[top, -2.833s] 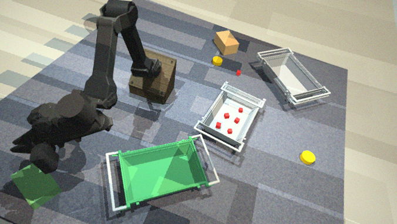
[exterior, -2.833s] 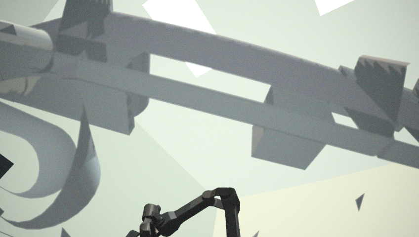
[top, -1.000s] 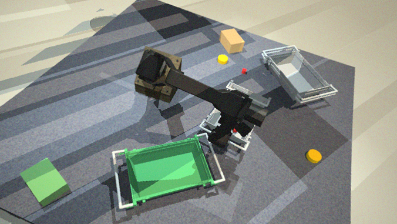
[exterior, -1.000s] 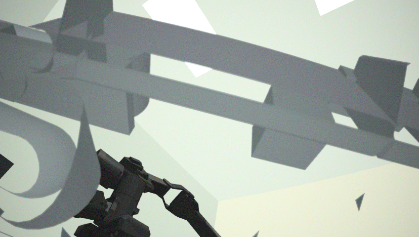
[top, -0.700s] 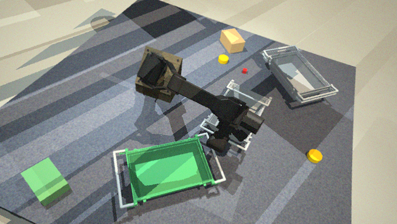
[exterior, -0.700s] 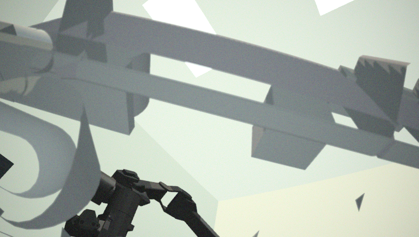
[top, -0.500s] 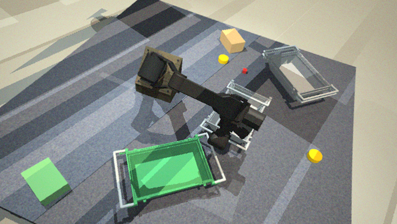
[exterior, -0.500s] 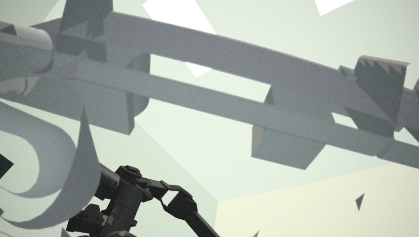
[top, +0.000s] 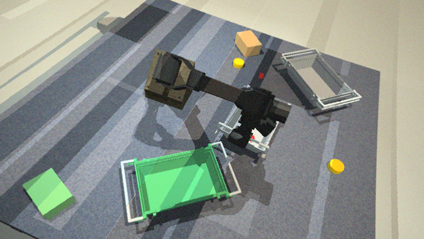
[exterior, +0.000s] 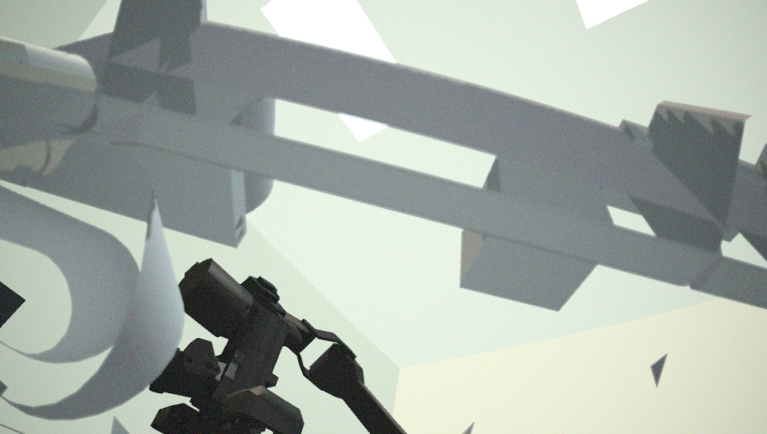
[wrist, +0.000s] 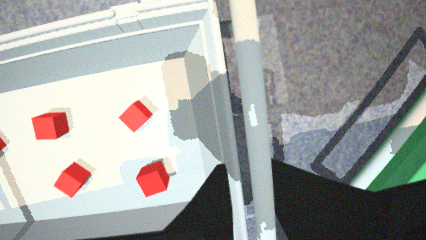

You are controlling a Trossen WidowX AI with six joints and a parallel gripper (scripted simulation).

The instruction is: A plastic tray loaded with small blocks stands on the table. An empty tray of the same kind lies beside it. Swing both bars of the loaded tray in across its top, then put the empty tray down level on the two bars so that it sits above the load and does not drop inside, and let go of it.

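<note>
Right now my gripper tip is 16 cm past the green tray, 20 cm to the left of it and 3 cm above it. The rest, counted from my gripper tip: orange box (9 cm behind, 62 cm to the left, 4 cm below); then red block (2 cm ahead, 43 cm to the left, 6 cm below); then green block (51 cm behind, 35 cm to the right, 5 cm below).
</note>
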